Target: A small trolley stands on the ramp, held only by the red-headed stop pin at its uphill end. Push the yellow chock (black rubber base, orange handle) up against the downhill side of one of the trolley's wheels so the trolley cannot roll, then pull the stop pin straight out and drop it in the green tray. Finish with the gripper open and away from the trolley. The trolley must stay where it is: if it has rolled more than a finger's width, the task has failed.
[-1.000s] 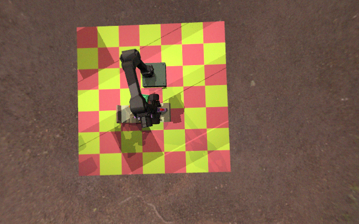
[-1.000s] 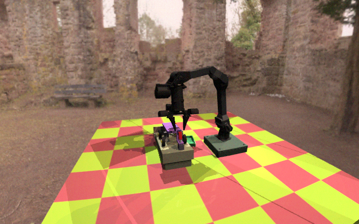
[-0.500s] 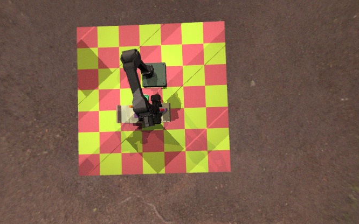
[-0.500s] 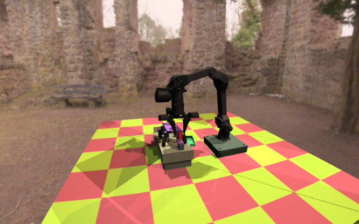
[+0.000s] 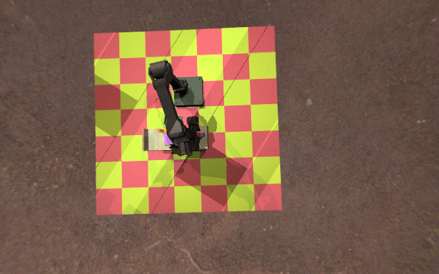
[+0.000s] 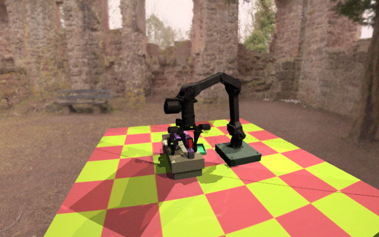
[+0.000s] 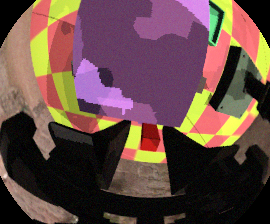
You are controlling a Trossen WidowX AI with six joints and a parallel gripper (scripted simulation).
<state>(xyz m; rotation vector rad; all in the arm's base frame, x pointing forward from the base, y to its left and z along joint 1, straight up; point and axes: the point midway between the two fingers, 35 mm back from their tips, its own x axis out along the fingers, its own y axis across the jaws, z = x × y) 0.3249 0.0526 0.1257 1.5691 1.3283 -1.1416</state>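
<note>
My gripper tip is now right at the red-headed stop pin. Round my gripper tip: trolley 12 cm to the right, 2 cm below; green tray 14 cm behind, 18 cm to the right, 14 cm below; yellow chock 7 cm behind, 22 cm to the right, 5 cm below.
</note>
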